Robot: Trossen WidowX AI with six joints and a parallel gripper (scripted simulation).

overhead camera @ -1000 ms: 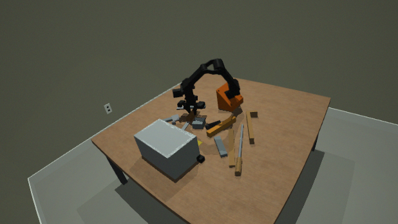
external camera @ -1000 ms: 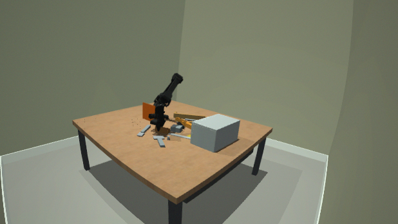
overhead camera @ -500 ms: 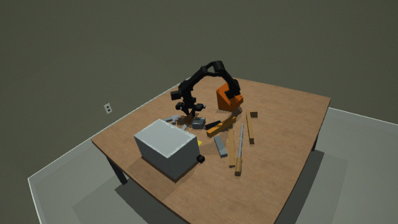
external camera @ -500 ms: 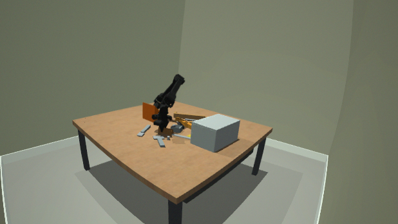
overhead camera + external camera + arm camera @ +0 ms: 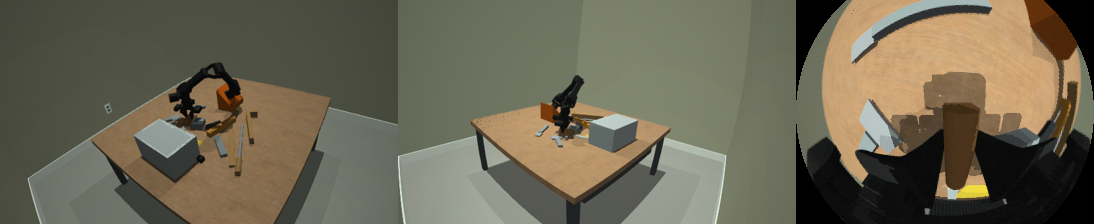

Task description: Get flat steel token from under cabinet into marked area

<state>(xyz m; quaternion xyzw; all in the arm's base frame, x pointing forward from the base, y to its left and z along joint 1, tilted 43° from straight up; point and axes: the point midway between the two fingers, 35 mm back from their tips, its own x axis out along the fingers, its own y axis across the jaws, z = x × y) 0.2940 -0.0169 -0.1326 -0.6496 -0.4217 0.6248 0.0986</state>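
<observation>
Right now my gripper tip is 10 cm to the right of the grey block and 1 cm below it. Also, from my gripper tip: wooden stick 4 cm ahead, 40 cm to the left; then orange bar 6 cm behind, 24 cm to the left, 1 cm above; then grey t-piece 9 cm ahead, 12 cm to the right.
</observation>
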